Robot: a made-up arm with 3 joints. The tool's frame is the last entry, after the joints. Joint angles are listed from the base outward.
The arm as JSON. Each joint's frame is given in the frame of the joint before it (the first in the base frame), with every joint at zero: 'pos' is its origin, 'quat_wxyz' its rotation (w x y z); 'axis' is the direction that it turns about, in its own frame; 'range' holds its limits. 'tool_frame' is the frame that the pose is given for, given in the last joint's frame.
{
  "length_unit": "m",
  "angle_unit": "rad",
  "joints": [
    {
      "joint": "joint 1",
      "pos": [
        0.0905,
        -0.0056,
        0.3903
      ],
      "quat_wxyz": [
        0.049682,
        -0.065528,
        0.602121,
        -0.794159
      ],
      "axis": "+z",
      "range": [
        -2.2,
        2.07
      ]
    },
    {
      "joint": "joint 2",
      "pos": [
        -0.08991,
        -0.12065,
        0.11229
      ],
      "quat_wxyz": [
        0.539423,
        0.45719,
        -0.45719,
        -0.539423
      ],
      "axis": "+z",
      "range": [
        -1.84,
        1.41
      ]
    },
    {
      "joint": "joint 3",
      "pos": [
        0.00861,
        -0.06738,
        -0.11
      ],
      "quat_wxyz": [
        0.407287,
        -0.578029,
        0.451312,
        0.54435
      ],
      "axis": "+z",
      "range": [
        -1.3,
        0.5
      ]
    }
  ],
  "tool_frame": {
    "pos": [
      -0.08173,
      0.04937,
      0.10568
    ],
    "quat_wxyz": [
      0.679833,
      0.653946,
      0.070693,
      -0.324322
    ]
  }
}
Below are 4 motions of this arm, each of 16 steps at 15 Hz.
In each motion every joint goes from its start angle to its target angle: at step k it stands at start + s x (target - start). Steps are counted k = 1, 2, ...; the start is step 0. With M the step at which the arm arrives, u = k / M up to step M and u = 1 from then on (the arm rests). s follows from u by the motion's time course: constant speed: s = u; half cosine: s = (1 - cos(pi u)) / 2; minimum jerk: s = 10 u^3 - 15 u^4 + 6 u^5.
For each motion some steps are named. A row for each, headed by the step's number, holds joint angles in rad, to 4 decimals.
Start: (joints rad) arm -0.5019 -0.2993 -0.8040
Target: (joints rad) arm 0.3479 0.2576 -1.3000
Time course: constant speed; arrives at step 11
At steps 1, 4, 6, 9, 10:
1: -0.4246 -0.2487 -0.8491
4: -0.1929 -0.0968 -0.9844
6: -0.0384 0.0045 -1.0745
9: 0.1934 0.1563 -1.2098
10: 0.2706 0.2070 -1.2549

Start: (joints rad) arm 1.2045 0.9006 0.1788
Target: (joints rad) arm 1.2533 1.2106 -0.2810
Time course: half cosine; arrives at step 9
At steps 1, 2, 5, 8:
1: 1.2060 0.9099 0.1649
2: 1.2102 0.9369 0.1250
5: 1.2331 1.0825 -0.0910
8: 1.2518 1.2013 -0.2671

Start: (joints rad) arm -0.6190 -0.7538 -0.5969
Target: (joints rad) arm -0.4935 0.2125 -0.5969
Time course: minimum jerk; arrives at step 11
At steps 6, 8, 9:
6: -0.5456 -0.1887 -0.5969
8: -0.5097 0.0879 -0.5969
9: -0.4991 0.1691 -0.5969

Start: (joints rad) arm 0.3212 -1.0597 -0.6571
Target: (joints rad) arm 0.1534 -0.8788 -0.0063
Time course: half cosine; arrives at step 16
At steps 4, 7, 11, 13, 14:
4: 0.2966 -1.0332 -0.5618
7: 0.2537 -0.9869 -0.3952
11: 0.1907 -0.9190 -0.1509
13: 0.1675 -0.8940 -0.0611
14: 0.1598 -0.8857 -0.0311

